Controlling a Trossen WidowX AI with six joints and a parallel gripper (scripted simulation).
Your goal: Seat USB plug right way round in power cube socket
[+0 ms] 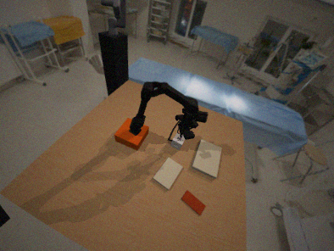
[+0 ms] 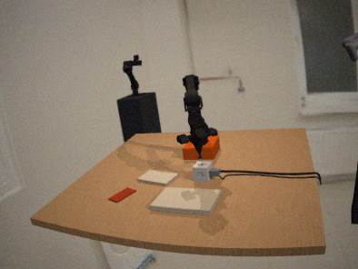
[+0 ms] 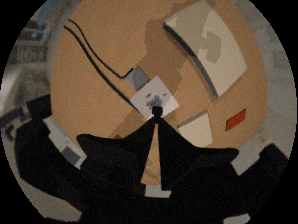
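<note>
The dark USB plug is 20 mm below my gripper tip. From my gripper tip the other things lie so: flat red card: 290 mm to the right, 270 mm ahead, 130 mm below.
</note>
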